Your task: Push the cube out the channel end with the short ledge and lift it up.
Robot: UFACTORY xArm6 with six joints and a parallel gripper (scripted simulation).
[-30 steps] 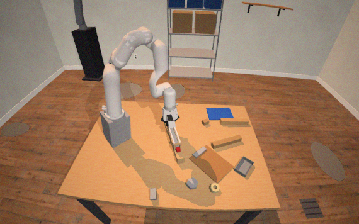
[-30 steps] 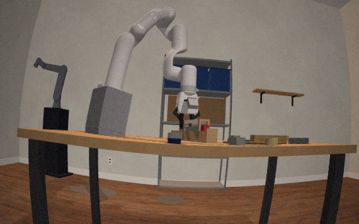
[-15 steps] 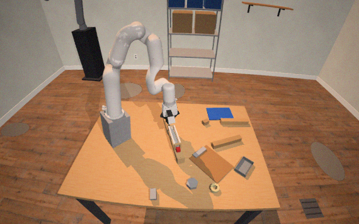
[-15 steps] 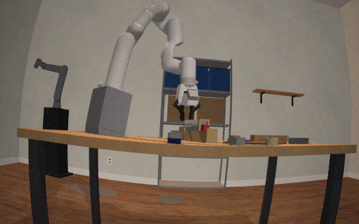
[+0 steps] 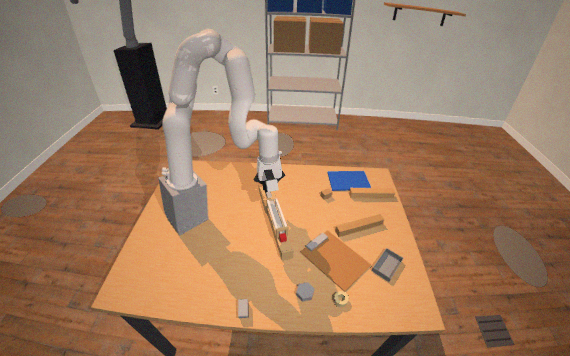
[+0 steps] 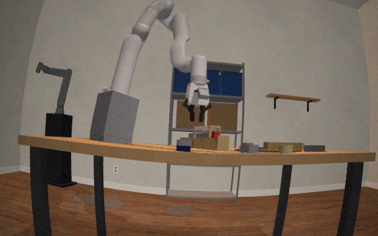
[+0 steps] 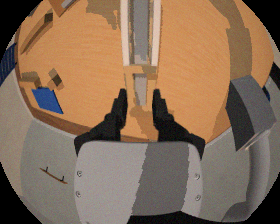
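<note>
Right now the small red cube is 20 cm to the right of my hand, 9 cm ahead of it and 8 cm below it. Round my hand: brown block: 25 cm ahead, 13 cm to the left, 12 cm below; grey hexagonal block: 39 cm to the right, 21 cm ahead, 12 cm below; wooden channel: 10 cm to the right, 8 cm below, 5 cm ahead.
</note>
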